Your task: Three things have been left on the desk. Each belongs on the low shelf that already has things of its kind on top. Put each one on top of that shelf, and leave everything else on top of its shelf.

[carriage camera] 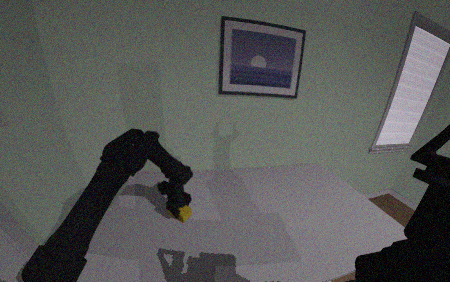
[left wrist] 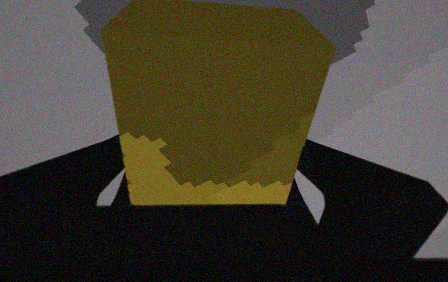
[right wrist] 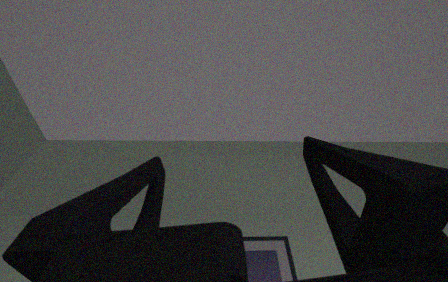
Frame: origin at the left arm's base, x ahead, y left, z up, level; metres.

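Seen in the pictures: left gripper, between the fingertips: (carriage camera: 181,213) (left wrist: 209,135); right gripper, between the fingertips: (right wrist: 231,155).
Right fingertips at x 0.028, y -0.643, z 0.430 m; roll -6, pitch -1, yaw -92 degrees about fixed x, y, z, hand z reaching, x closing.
Note:
Offsets run from my right fingertips to a thing's top centre. "*": to the spot under its first point. Level surfaces: height alone.
A yellow block {dx +0.389, dy +0.514, dz -0.551 m} (carriage camera: 185,214) (left wrist: 215,100) is at the left part of the pale desk {dz -0.597 m} (carriage camera: 325,215) (left wrist: 45,90). My left gripper (carriage camera: 178,212) (left wrist: 209,135) points down at it and is shut on it, with one finger against each side in the left wrist view. The fingers hide parts of the block's sides, and I cannot tell if it touches the desk. My right gripper (right wrist: 231,155) is open and empty, raised and facing the wall. The low shelves and the other two things do not show in these views.
A framed sunset picture (carriage camera: 261,59) (right wrist: 264,265) hangs on the green wall behind the desk. A window {* dx +1.073, dy -1.664, dz +0.185 m} (carriage camera: 412,87) is at the upper right. Brown floor {dz -1.317 m} (carriage camera: 392,207) shows past the desk's right edge. The dark right arm (carriage camera: 400,257) fills the lower right. Arm shadows fall across the desk.

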